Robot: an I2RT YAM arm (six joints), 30 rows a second.
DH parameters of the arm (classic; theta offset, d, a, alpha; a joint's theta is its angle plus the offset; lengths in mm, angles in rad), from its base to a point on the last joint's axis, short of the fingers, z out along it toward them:
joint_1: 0 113.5 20 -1.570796
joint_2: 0 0 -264 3.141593
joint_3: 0.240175 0 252.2 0
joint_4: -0.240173 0 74 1.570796
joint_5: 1.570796 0 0 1.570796
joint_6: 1.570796 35.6 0 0
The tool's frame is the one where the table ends.
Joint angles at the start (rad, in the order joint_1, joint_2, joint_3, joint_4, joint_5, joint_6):
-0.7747, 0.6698, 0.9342, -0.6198, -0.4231, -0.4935
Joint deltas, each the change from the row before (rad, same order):
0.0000, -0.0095, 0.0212, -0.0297, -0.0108, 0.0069
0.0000, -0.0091, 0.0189, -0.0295, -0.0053, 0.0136
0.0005, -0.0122, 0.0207, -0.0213, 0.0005, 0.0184
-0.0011, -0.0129, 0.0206, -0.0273, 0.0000, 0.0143
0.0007, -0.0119, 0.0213, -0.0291, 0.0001, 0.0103
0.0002, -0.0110, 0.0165, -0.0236, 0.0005, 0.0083
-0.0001, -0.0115, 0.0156, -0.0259, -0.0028, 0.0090
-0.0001, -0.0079, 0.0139, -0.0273, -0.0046, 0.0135
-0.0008, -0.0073, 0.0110, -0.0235, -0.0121, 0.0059
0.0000, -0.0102, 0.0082, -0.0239, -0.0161, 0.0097
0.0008, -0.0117, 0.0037, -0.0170, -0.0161, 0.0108
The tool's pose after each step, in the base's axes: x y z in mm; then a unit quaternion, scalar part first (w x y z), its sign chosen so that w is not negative. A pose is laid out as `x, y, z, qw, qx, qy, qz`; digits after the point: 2 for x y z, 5 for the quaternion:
102.02, -78.92, 367.18, 0.55483, -0.00667, 0.81080, -0.18636
98.37, -75.10, 371.17, 0.55662, -0.00249, 0.81097, -0.18024
94.06, -70.83, 376.70, 0.56159, 0.00337, 0.80795, -0.17842
89.24, -66.28, 381.48, 0.56456, 0.00876, 0.80627, -0.17644
84.47, -61.52, 386.02, 0.56670, 0.01210, 0.80514, -0.17451
80.29, -57.41, 389.43, 0.56849, 0.01497, 0.80408, -0.17336
75.96, -53.07, 392.27, 0.57009, 0.01764, 0.80358, -0.17013
72.43, -49.42, 394.11, 0.57036, 0.02252, 0.80472, -0.16312
69.41, -46.01, 395.42, 0.57123, 0.02240, 0.80555, -0.15580
66.12, -42.07, 396.03, 0.57296, 0.02240, 0.80624, -0.14559
63.16, -38.37, 396.10, 0.57587, 0.02195, 0.80588, -0.13585

